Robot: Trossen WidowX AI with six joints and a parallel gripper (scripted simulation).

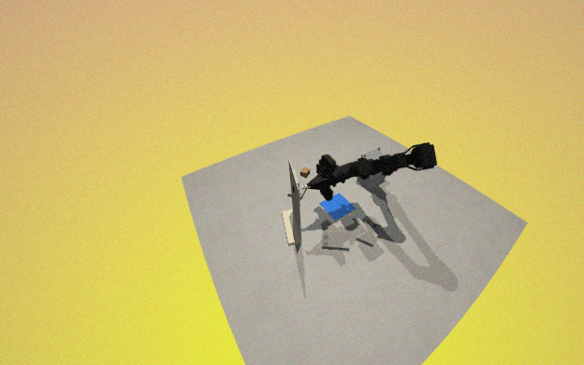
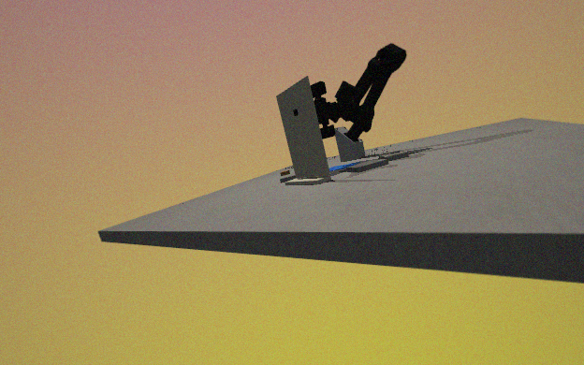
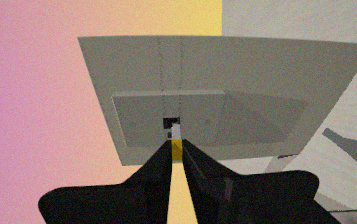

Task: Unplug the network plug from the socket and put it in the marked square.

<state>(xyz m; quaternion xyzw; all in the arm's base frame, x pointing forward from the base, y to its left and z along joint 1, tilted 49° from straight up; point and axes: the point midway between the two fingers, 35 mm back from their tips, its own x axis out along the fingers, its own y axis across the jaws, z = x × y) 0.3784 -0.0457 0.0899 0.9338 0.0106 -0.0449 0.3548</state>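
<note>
Now: the grey panel 8 cm below my gripper tip, 5 cm ahead of it and 1 cm to the right of it. From my gripper tip the other things lie so: grey plug: 1 cm ahead.
</note>
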